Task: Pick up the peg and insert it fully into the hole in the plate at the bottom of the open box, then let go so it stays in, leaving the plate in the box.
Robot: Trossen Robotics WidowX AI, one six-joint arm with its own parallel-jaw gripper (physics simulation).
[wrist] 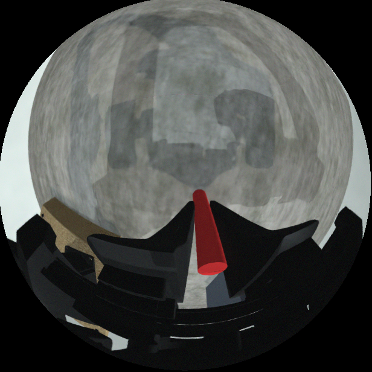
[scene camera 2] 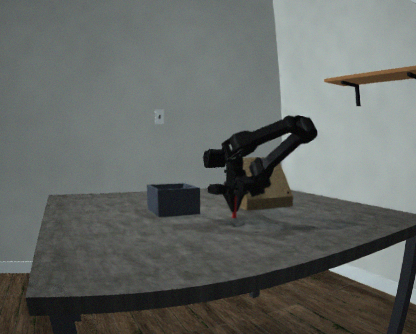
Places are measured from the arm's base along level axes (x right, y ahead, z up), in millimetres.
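Where they show: gripper, fingertip midpoint: (scene camera 2: 234, 211).
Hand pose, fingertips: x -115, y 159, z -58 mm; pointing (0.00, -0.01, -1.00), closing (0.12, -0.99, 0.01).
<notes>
After its pixels a point has its place.
The red peg (scene camera 2: 234, 214) @(x -120, y 162, z -66 mm) (wrist: 207, 240) is roughly upright, leaning slightly, between the black fingers. My gripper (scene camera 2: 234, 208) @(x -115, y 159, z -58 mm) (wrist: 201, 205) points down and is shut on the peg, with a finger against each side. The peg's lower end shows below the fingertips, at or very near the table top; whether it touches cannot be told. The open dark blue box (scene camera 2: 179, 201) @(x 7, y 315, z -27 mm) (wrist: 217, 296) stands on the table, left of the gripper in the scene view and partly hidden behind the fingers in the wrist view. The plate and its hole are hidden inside the box.
A tan, slope-topped block (scene camera 2: 270, 201) @(x -43, y -48, z -51 mm) (wrist: 75, 222) stands behind and to the right of the gripper in the scene view. The grey table (scene camera 2: 125, 250) @(x -357, y 609, z -80 mm) has a curved front edge. A wooden shelf (scene camera 2: 375, 76) is fixed to the right wall.
</notes>
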